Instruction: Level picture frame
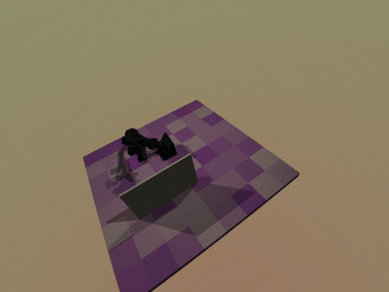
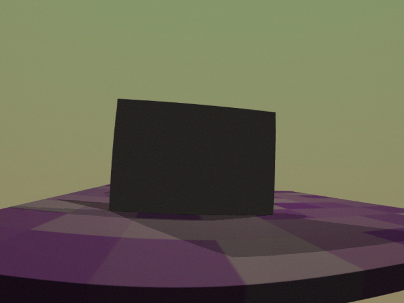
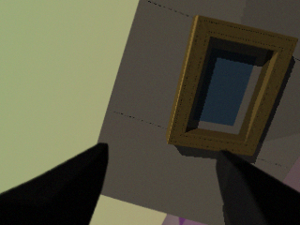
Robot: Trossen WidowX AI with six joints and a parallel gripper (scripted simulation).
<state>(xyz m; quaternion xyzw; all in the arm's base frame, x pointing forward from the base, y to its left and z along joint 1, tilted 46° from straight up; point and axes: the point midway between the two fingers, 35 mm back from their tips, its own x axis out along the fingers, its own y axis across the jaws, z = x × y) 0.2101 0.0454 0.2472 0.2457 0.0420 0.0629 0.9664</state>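
The picture frame is 200 mm ahead of my gripper tip, 90 mm below it and 20 mm to the left of it. The rest, counted from my gripper tip: wall panel: 210 mm ahead, 100 mm below, 30 mm to the left.
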